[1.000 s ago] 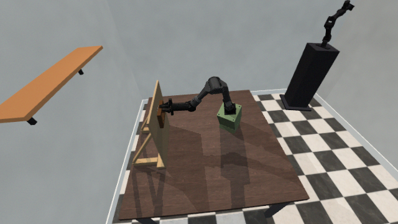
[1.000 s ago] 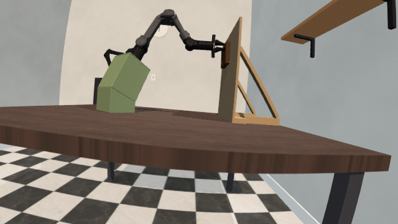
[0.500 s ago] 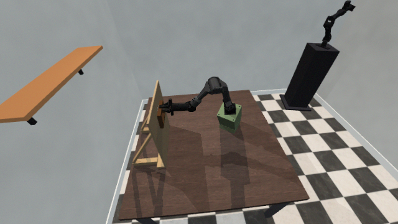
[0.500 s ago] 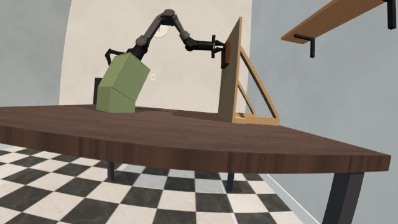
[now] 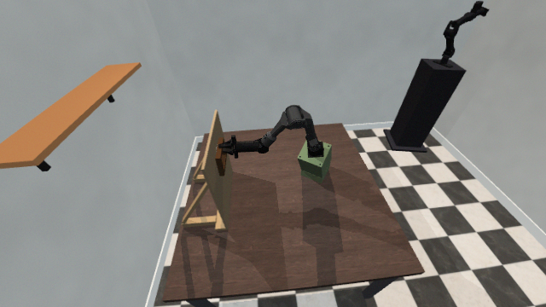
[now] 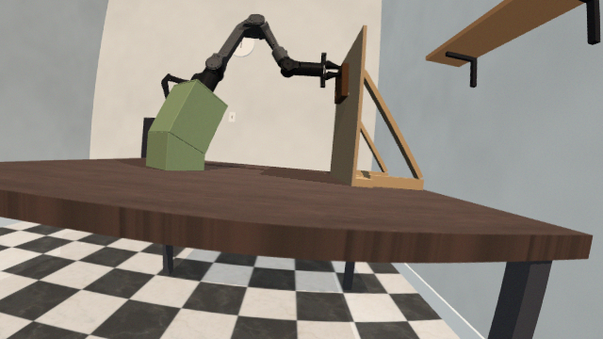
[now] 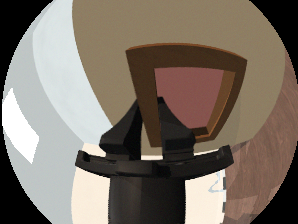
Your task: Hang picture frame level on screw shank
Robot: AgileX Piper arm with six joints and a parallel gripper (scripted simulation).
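Right now the brown picture frame is 6 cm below my hand, 1 cm to the left of it and 1 cm ahead of it.
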